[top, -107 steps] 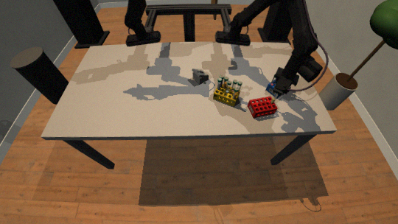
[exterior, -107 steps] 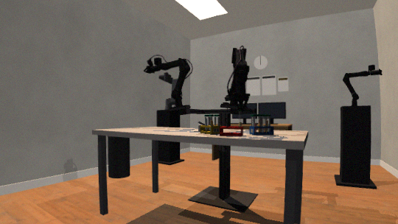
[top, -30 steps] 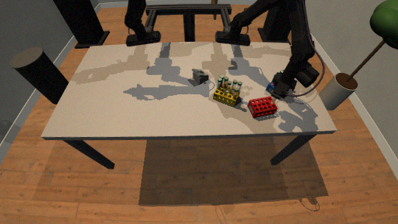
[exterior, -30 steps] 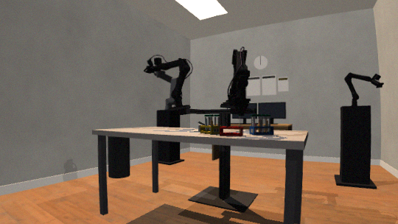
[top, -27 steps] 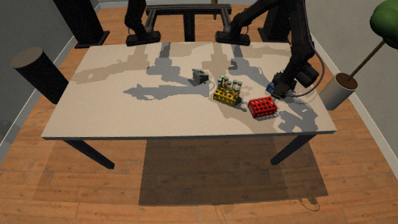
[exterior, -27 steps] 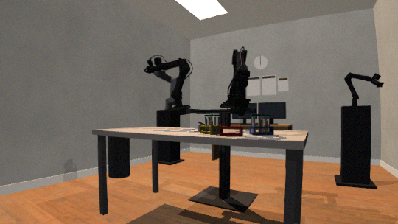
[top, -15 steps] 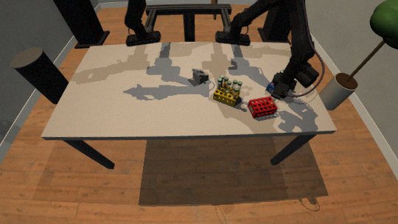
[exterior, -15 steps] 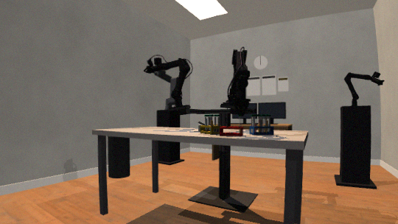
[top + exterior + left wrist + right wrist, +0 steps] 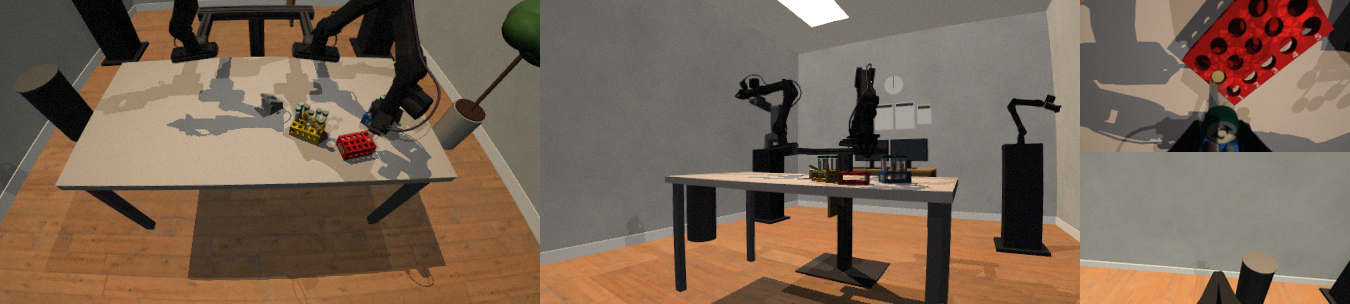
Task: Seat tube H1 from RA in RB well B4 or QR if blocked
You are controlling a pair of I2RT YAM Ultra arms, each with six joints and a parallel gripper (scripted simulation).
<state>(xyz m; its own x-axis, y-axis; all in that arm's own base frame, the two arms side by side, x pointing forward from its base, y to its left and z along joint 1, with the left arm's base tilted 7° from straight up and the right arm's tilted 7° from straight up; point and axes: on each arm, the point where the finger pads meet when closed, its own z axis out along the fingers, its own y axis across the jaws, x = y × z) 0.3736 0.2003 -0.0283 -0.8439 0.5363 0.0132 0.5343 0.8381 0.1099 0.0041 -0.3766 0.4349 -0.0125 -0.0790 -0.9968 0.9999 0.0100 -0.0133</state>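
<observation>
Now: the tube 17 cm behind my left hand, 13 cm to the left of it and 6 cm below it. Round my left hand: blue rack RA 14 cm behind, 8 cm to the left, 10 cm below; red rack QR 1 cm ahead, 6 cm to the right, 10 cm below; yellow rack RB 7 cm behind, 24 cm to the right, 10 cm below.
</observation>
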